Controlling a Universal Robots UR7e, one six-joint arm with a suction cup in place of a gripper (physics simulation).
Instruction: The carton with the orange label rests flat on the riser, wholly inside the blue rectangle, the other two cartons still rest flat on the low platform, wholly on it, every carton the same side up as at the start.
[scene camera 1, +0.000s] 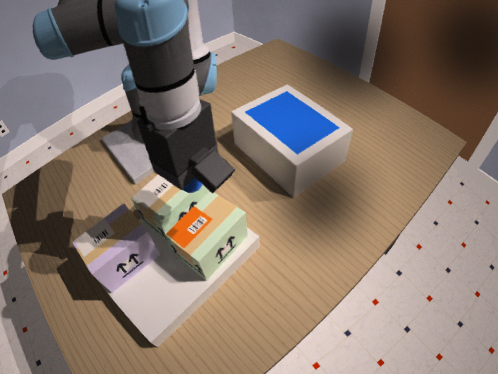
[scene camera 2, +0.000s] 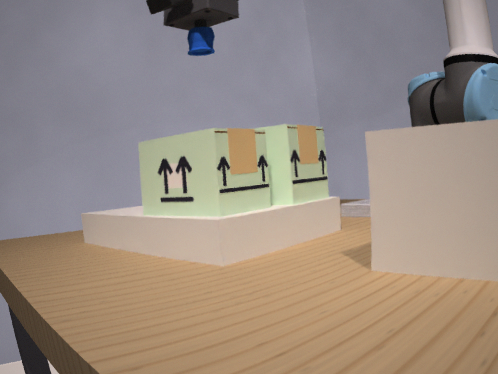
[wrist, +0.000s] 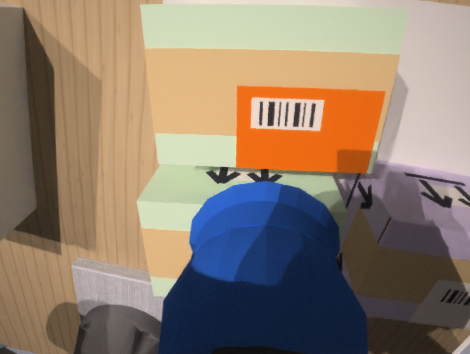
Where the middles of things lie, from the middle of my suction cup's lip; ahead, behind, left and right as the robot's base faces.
I see the low platform (scene camera 2: 221, 241) 240 mm below my suction cup, 70 mm to the right of it and 60 mm behind it. From my suction cup the other things lie so: riser (scene camera 2: 426, 183) (360 mm to the left, 200 mm below, 30 mm behind).
